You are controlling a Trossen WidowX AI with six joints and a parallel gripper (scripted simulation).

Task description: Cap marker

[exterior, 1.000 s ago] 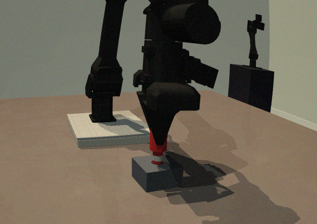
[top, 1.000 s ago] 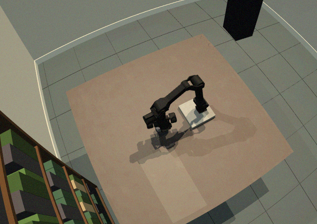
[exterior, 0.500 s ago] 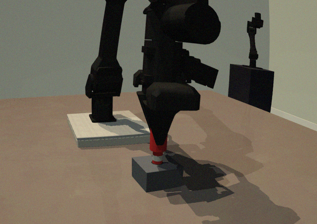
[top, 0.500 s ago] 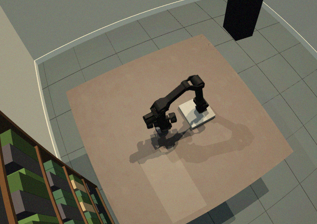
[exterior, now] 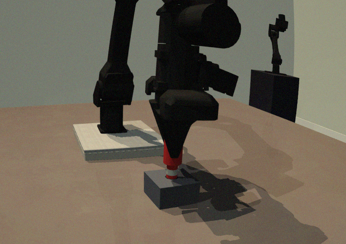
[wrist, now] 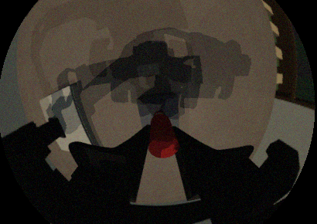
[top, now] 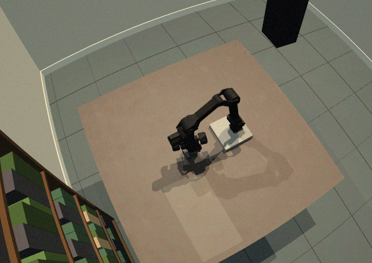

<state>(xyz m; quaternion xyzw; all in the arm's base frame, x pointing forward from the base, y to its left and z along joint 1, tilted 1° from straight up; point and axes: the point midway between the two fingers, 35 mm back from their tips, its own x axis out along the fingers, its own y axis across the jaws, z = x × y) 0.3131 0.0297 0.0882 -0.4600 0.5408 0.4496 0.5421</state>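
My gripper tip is now 1 cm below the red cap. From my gripper tip the other things lie so: dark grey holder block (6 cm below).
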